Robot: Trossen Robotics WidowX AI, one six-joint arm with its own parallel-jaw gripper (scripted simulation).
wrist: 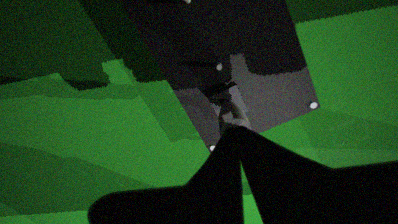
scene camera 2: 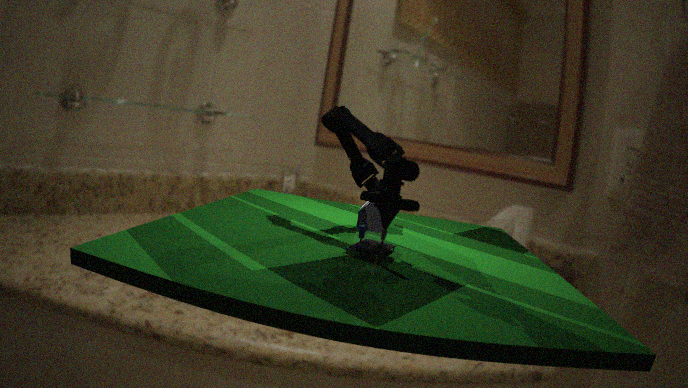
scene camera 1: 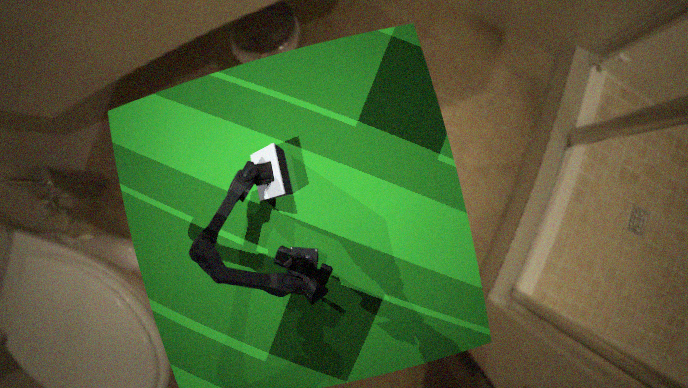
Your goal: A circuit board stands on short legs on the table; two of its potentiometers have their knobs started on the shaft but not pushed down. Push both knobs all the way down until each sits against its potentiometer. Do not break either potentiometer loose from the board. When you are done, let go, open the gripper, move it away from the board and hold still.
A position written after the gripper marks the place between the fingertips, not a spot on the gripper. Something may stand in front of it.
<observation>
In view: the gripper (scene camera 2: 384, 228).
The gripper shows as well in the wrist view (wrist: 235, 134).
</observation>
